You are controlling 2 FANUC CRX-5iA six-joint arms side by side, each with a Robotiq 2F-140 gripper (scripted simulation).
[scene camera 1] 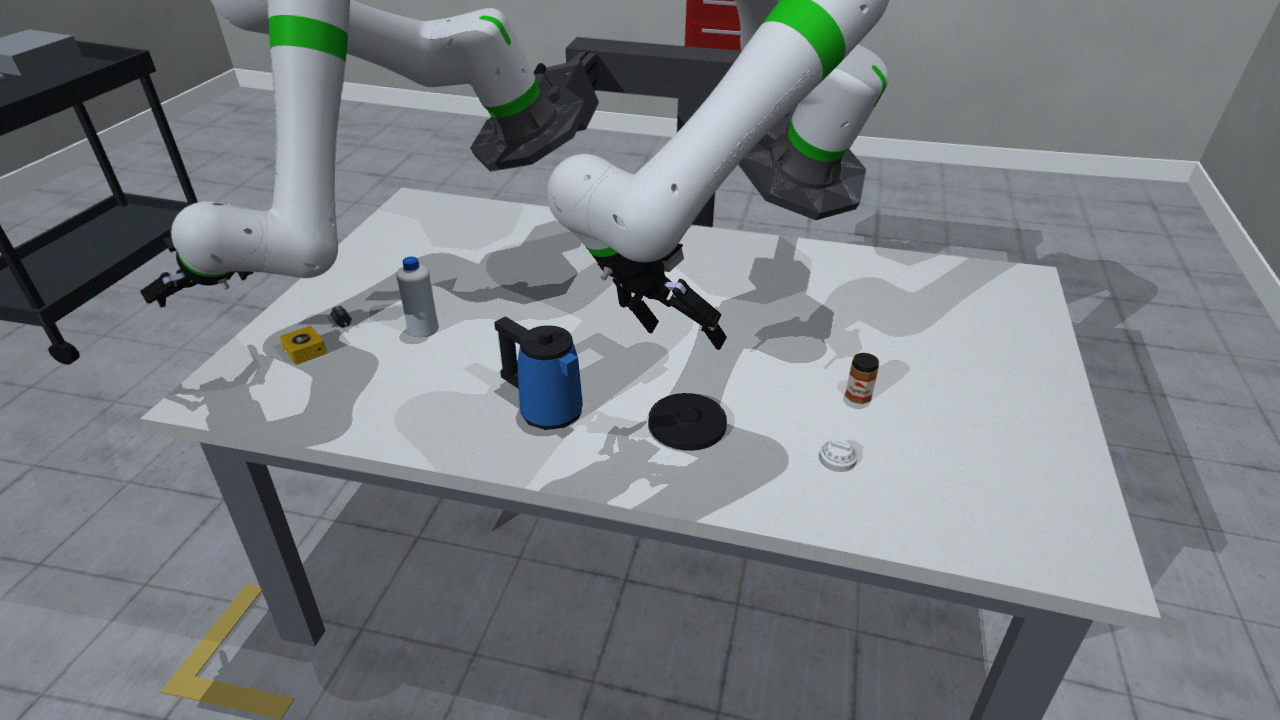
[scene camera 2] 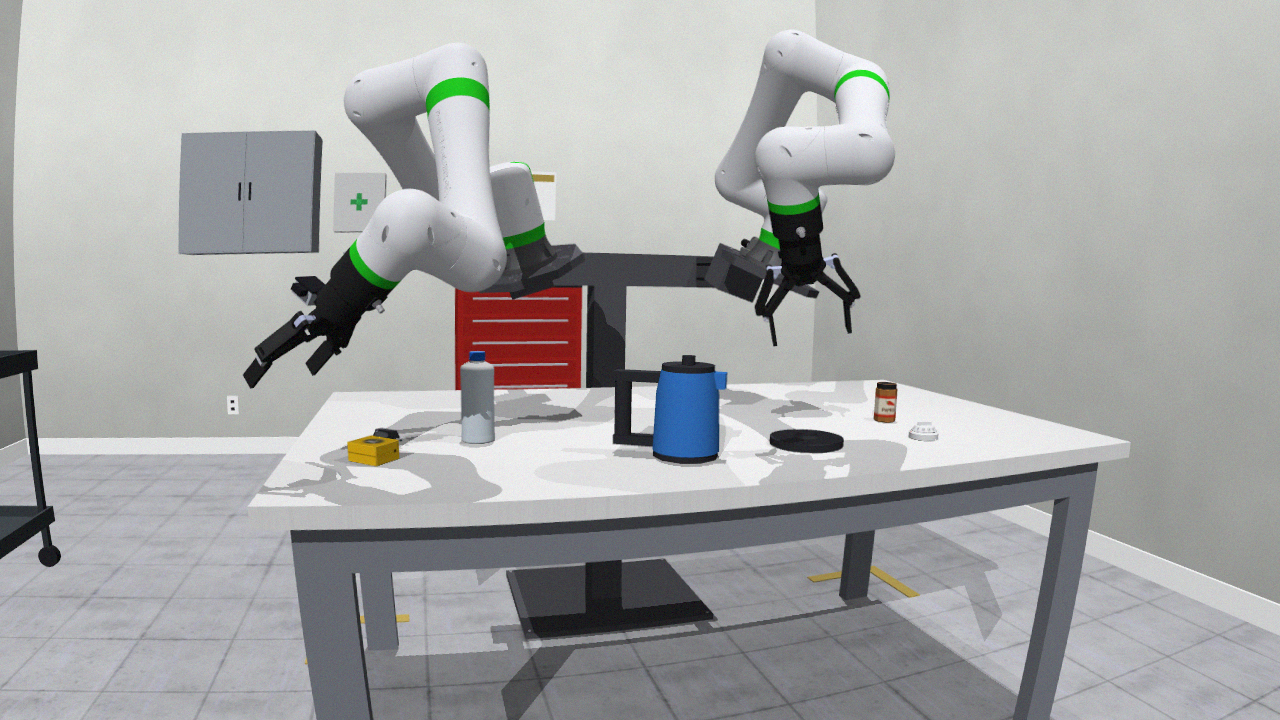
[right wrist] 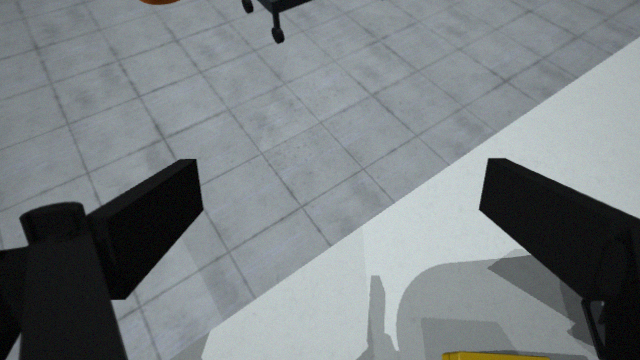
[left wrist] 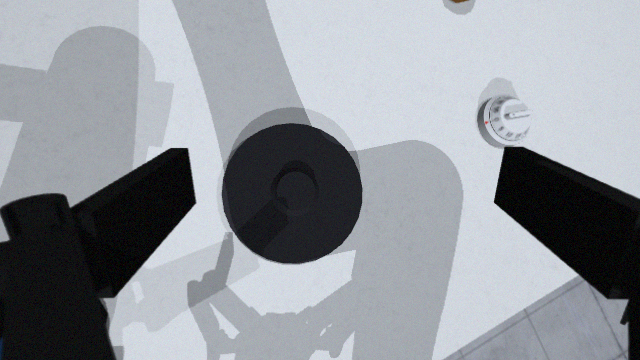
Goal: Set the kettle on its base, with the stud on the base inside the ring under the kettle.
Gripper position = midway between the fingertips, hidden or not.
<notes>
I see my left gripper [scene camera 2: 811, 335], my right gripper [scene camera 2: 280, 374], a blue kettle [scene camera 2: 686, 425] and a round black base [scene camera 1: 685, 421].
The blue kettle is seen too in scene camera 1 [scene camera 1: 547, 374]. The round black base shows as well in scene camera 2 [scene camera 2: 815, 441] and in the left wrist view [left wrist: 291, 193]. My left gripper also shows in scene camera 1 [scene camera 1: 686, 334] and in the left wrist view [left wrist: 344, 175]. The right wrist view misses the blue kettle: it is out of frame. The right wrist view does not show the round black base: it is out of frame.
</notes>
